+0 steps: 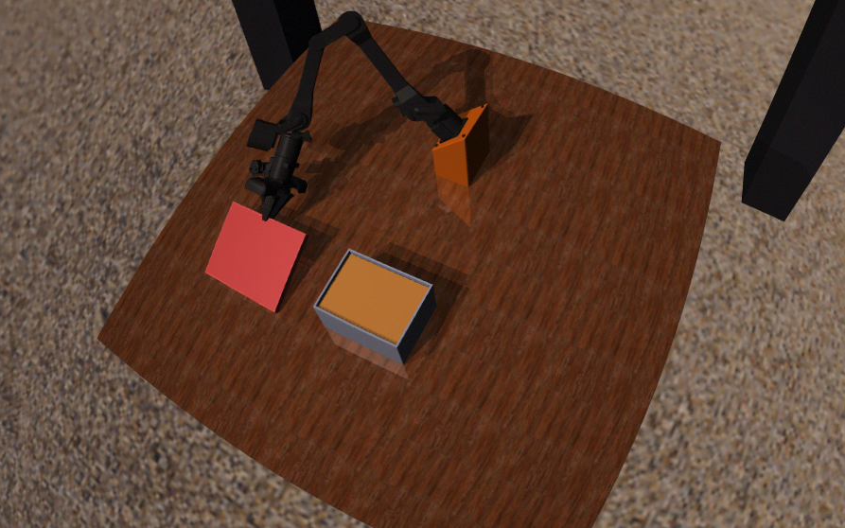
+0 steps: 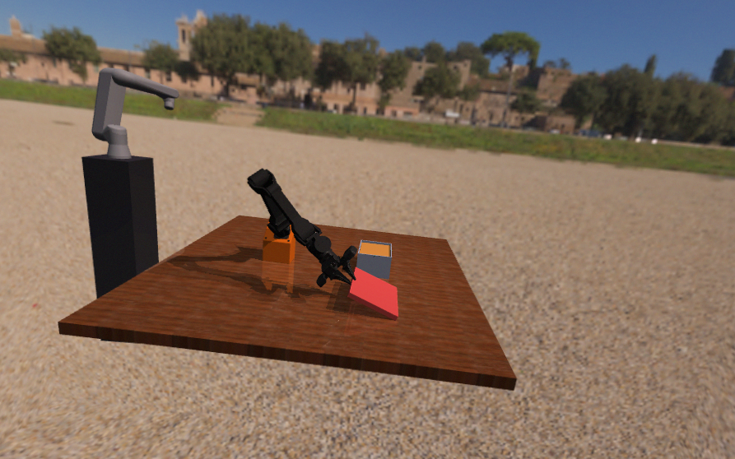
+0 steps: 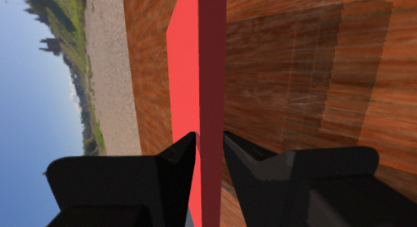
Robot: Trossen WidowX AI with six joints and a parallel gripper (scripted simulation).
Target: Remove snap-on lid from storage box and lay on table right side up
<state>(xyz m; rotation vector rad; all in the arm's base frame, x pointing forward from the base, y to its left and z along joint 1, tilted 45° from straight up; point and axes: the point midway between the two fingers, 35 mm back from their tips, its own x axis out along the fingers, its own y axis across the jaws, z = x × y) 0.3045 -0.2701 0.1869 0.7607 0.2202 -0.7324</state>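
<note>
My gripper tip is now 8 cm short of the red lid and 3 cm above it. The rest, counted from my gripper tip: storage box 9 cm ahead, 32 cm to the left, 2 cm below.
</note>
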